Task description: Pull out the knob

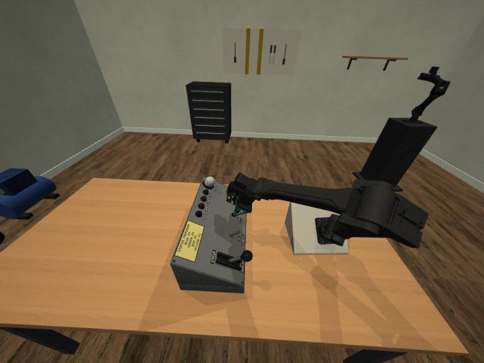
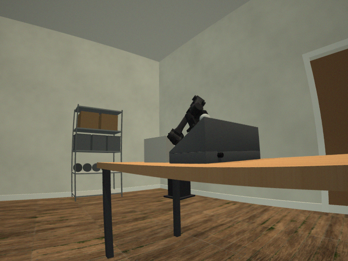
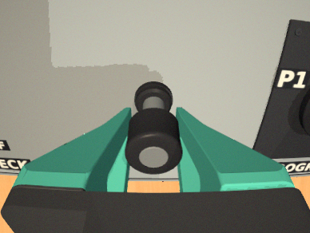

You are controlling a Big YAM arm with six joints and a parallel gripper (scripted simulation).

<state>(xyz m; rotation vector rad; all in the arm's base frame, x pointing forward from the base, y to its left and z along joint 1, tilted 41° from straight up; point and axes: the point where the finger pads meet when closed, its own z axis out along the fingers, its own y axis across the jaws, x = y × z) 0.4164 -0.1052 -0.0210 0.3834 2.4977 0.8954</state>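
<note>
My hand is right at the black mode knob. Round my hand: program selector: 120 mm to the right; then check toggle: 10 mm ahead, 120 mm to the left; then grey console: 40 mm ahead, 60 mm to the left, 20 mm below.
</note>
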